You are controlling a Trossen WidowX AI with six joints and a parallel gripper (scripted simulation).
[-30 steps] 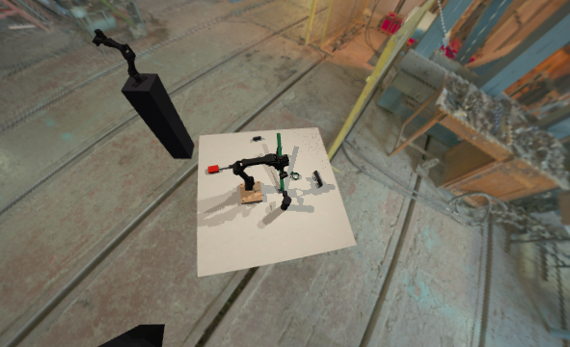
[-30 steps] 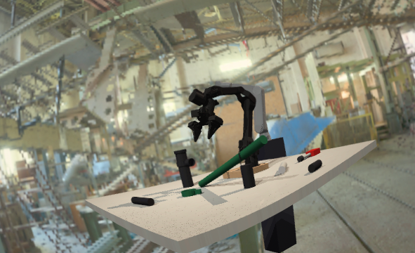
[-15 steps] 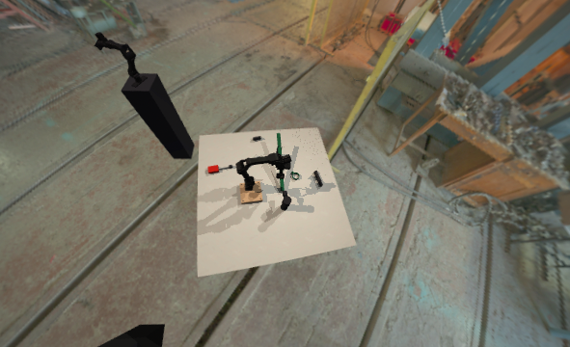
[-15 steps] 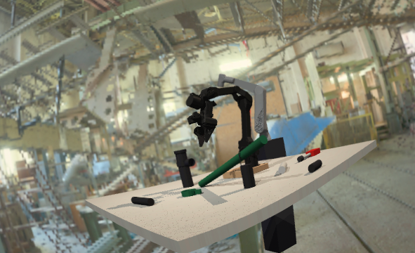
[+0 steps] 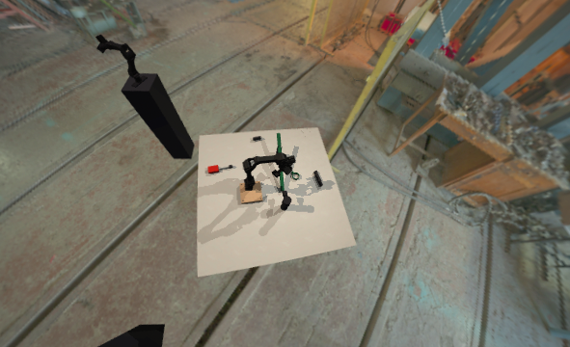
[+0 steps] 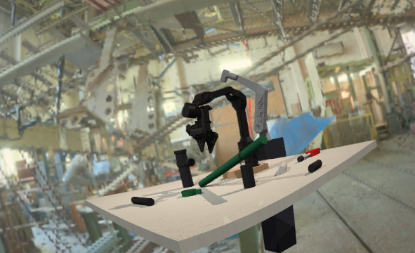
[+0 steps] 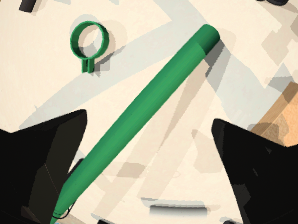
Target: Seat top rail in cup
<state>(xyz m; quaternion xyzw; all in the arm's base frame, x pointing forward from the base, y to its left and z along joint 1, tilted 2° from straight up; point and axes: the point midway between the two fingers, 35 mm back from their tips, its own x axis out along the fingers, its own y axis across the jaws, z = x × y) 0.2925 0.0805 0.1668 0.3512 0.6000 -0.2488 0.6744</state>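
My gripper tip is now 16 cm above the short green piece, 14 cm short of it and 4 cm to the right of it. The rest, counted from my gripper tip: grey piece (28 cm behind, 20 cm to the left, 15 cm below); then black loop-cap post (27 cm to the left, 6 cm below, 2 cm behind); then red-handled tool (55 cm behind, 15 cm below, 11 cm to the left).
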